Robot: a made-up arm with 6 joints. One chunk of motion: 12 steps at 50 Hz.
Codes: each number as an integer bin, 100 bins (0 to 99) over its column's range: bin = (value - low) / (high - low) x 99, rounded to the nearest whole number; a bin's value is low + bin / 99 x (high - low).
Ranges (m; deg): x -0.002..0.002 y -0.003..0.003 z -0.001..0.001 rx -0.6..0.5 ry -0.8..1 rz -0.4..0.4
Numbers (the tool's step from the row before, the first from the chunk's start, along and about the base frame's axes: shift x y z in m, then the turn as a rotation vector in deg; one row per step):
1: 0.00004 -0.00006 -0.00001 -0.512 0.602 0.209
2: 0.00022 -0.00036 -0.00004 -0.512 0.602 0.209
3: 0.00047 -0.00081 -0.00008 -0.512 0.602 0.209
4: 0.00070 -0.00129 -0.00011 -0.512 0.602 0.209
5: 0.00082 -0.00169 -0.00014 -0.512 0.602 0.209
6: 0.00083 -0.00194 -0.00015 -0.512 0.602 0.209
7: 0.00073 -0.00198 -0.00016 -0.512 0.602 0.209
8: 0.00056 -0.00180 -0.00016 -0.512 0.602 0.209
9: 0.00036 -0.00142 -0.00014 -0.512 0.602 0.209
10: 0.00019 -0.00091 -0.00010 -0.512 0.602 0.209
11: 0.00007 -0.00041 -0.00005 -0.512 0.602 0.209
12: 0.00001 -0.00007 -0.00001 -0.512 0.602 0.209
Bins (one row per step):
1: 50 49 49 8 77 75
2: 55 44 48 8 77 75
3: 61 36 46 8 77 75
4: 67 28 44 8 77 75
5: 70 22 43 8 77 75
6: 70 17 42 8 77 75
7: 68 17 42 8 77 75
8: 63 20 42 8 77 75
9: 58 26 43 8 77 75
10: 54 34 45 8 77 75
11: 51 43 47 8 77 75
12: 50 48 49 8 77 75

